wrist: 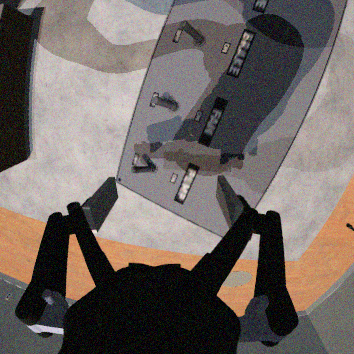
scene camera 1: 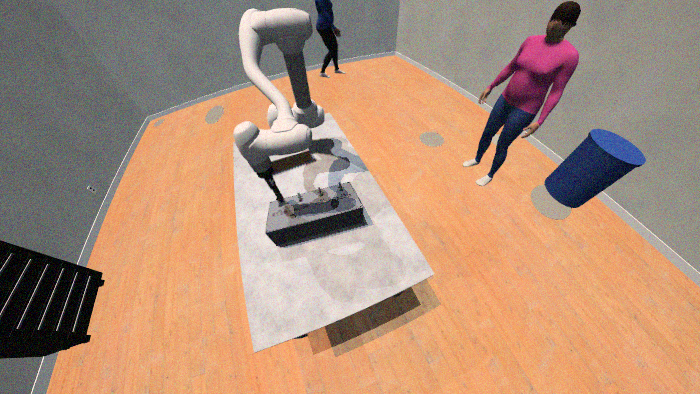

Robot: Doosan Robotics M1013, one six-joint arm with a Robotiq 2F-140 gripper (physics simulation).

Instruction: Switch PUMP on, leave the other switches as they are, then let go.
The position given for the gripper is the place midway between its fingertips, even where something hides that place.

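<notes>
A grey switch box [scene camera 1: 335, 208] is in view, as is the gripper [wrist: 165, 186].
</notes>
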